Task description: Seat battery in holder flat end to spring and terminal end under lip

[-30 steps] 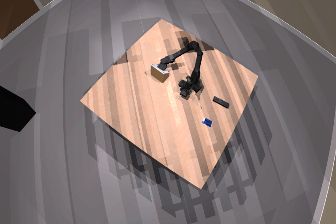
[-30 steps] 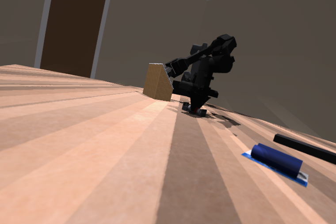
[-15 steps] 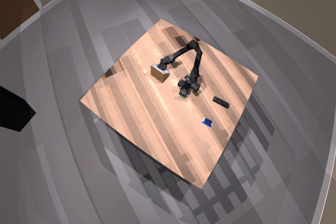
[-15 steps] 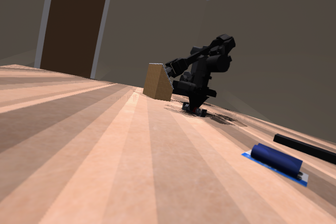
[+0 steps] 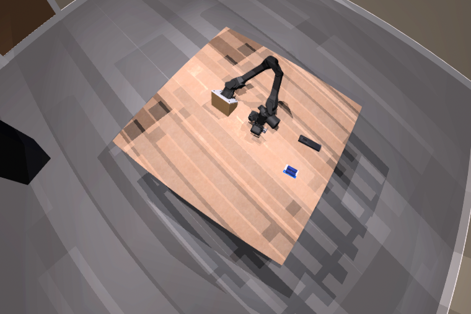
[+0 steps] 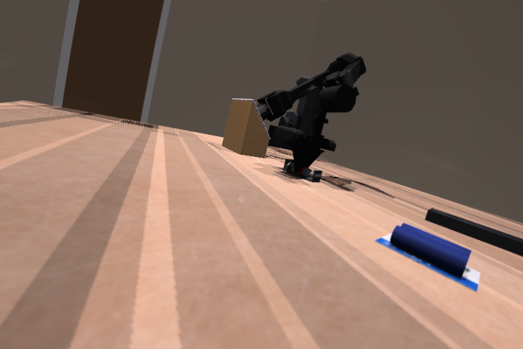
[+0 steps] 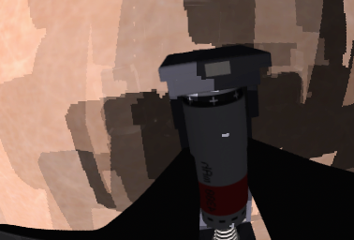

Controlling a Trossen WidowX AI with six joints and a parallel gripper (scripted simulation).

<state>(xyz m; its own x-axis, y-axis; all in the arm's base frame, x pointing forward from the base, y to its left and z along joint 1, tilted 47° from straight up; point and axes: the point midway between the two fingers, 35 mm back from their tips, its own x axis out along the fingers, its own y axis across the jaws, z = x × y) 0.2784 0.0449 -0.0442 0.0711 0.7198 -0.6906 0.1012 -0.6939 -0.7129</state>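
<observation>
Right now the battery is 1 cm above my gripper tip. Round my gripper tip: card: 33 cm ahead, 13 cm to the right.
</observation>
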